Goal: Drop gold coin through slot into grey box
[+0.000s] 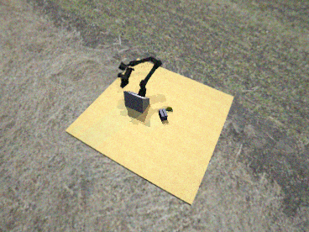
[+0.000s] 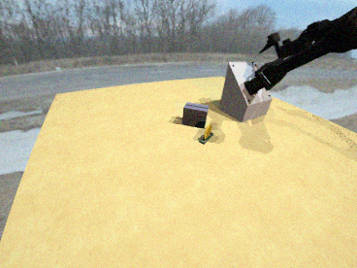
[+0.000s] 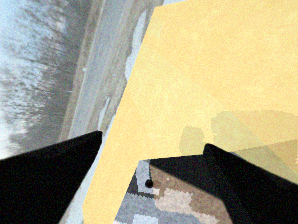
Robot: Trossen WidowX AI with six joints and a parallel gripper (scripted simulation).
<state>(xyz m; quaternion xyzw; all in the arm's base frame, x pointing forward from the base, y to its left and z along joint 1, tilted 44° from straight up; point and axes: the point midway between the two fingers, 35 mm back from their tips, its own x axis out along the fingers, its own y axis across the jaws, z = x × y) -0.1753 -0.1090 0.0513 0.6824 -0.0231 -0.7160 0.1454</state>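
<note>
My gripper tip is 47 cm short of the gold coin, 13 cm to the right of it and 21 cm above it.
</note>
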